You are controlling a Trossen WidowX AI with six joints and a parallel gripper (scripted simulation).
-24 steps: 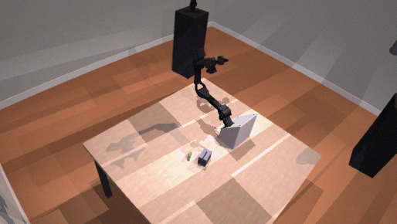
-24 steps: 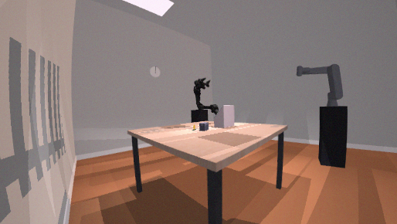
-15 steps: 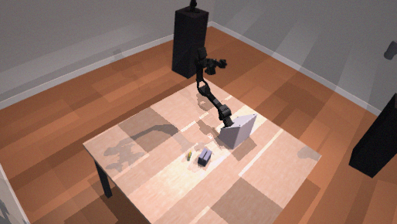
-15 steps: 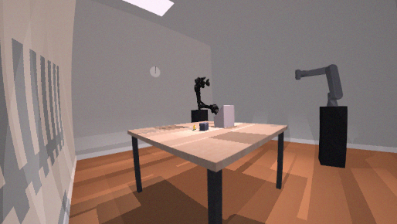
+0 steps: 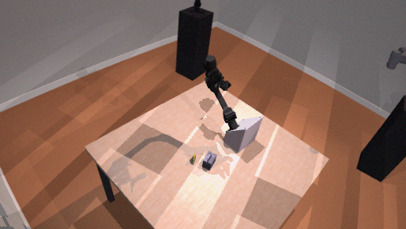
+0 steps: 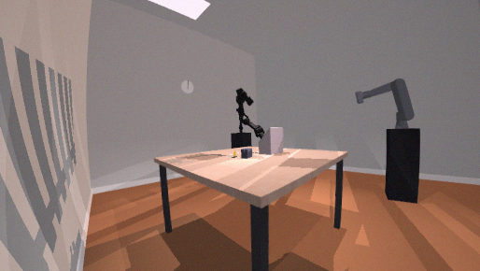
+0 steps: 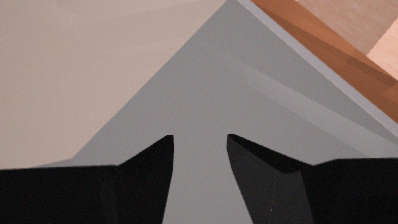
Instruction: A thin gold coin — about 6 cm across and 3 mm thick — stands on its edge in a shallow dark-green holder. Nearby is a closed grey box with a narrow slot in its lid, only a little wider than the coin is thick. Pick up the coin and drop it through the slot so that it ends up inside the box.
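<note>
Now: gripper tip 520 mm above the gold coin, 170 mm short of it and 40 mm to the left of it.
</note>
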